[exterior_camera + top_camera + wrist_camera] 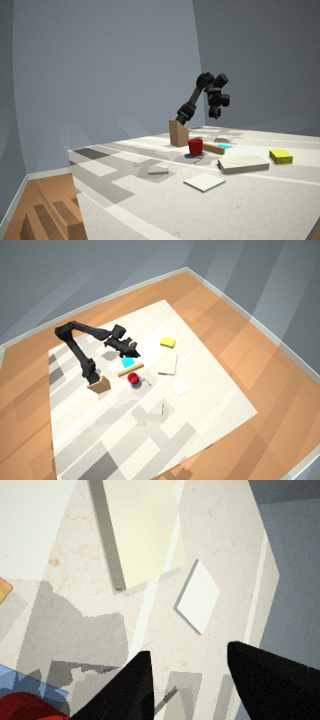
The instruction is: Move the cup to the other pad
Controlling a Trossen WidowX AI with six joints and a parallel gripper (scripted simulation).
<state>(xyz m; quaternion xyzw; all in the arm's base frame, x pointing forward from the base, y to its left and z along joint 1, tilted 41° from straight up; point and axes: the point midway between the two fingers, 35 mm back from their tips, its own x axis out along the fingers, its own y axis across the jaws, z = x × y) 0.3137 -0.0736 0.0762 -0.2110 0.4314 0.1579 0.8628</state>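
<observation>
The red cup is 100 mm behind my gripper tip, 50 mm to the right of it and 150 mm below it. From my gripper tip the other things lie so: grey slab 170 mm ahead, 40 mm to the right, 180 mm below; wooden bar 100 mm behind, 40 mm to the left, 180 mm below; light blue pad 100 mm behind, 50 mm to the right, 200 mm below.
</observation>
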